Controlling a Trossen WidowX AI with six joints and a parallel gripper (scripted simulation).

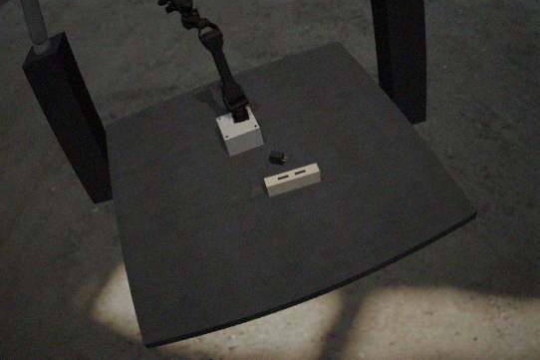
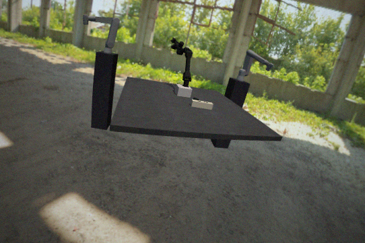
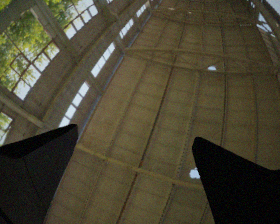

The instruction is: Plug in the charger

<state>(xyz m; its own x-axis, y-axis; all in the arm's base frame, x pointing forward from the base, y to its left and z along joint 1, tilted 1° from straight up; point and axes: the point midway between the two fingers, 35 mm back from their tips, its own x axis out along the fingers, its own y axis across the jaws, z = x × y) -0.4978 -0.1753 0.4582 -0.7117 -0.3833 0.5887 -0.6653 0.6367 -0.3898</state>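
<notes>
My gripper tip is 730 mm short of the black two-prong charger, 560 mm above it and 300 mm to the right of it.
</notes>
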